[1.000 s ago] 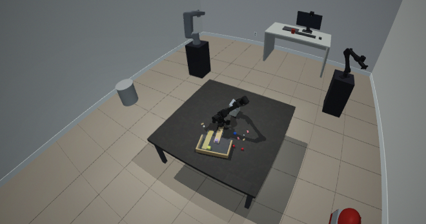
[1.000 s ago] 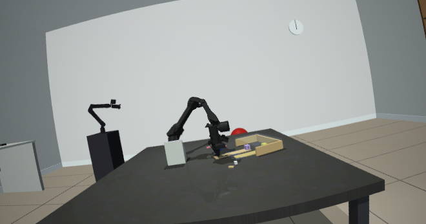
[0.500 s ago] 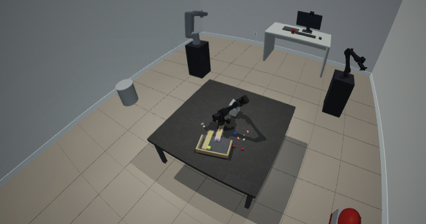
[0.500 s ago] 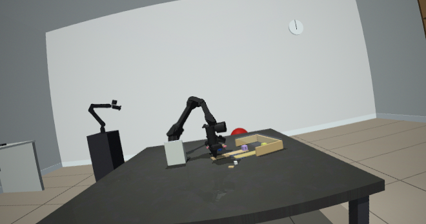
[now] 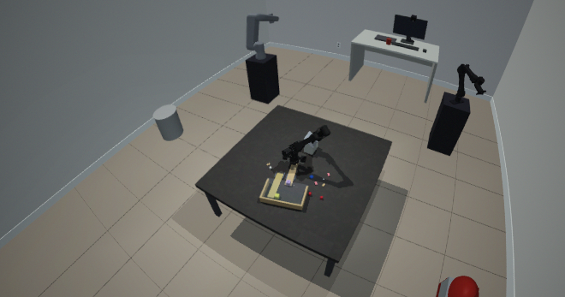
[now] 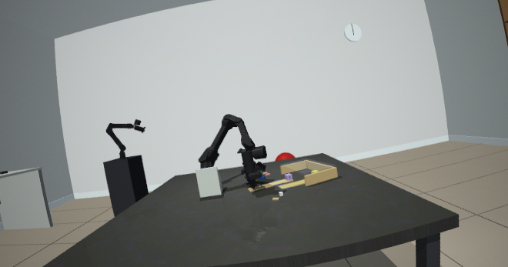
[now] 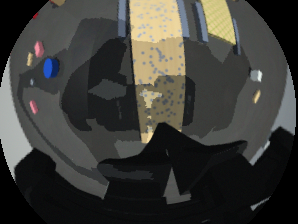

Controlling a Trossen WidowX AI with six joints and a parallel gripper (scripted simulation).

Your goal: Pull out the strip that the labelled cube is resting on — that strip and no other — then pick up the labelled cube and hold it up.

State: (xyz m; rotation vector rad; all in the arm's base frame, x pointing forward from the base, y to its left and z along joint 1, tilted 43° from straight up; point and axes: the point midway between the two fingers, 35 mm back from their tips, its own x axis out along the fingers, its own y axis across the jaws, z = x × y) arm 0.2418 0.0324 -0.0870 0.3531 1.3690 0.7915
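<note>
Now: gripper tip 200 mm short of the labelled cube, 60 mm to the right of it and 20 mm below it. Also, from my gripper tip: blue piece 50 mm ahead, 190 mm to the left; then tan bit 100 mm ahead, 200 mm to the right.
</note>
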